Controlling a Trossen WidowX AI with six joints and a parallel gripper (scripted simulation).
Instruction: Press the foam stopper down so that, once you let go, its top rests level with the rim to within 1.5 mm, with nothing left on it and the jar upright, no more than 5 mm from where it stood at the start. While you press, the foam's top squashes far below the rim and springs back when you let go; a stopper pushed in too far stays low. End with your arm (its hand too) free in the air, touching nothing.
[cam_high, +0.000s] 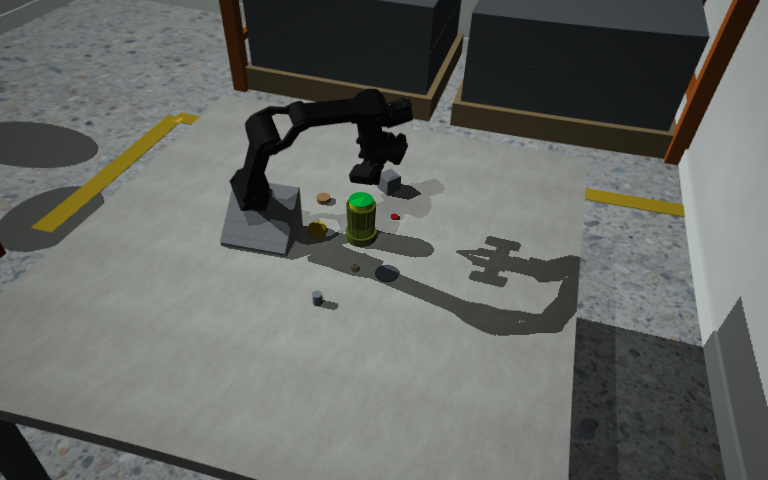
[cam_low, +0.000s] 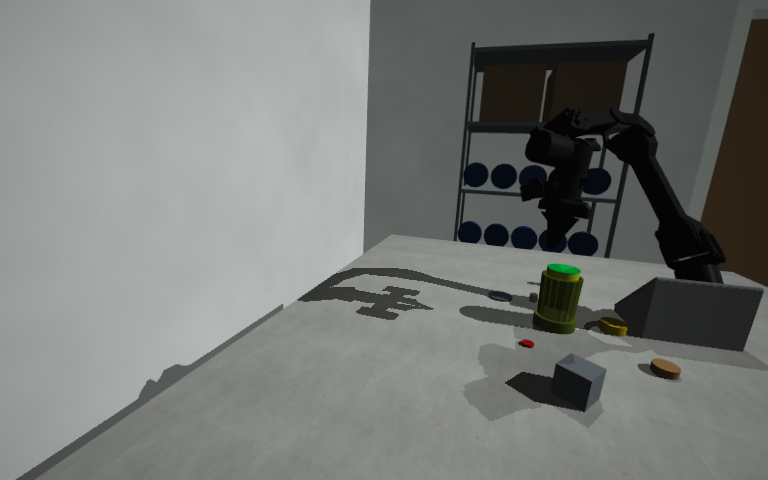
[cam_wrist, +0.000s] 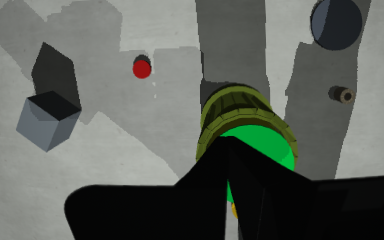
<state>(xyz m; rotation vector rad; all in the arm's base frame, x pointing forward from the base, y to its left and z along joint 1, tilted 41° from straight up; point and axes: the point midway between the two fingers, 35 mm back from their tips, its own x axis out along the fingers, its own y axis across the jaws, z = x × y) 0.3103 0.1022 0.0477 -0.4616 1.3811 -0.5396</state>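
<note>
Right now my hand is 9 cm above the green foam stopper, 3 cm past it and 1 cm to the left of it. Also, from my hand: yellow ring 20 cm below, 15 cm behind, 2 cm to the right; tiny brown piece 20 cm below, 14 cm to the right, 2 cm behind; red disc 20 cm below, 9 cm to the left, 4 cm ahead.
</note>
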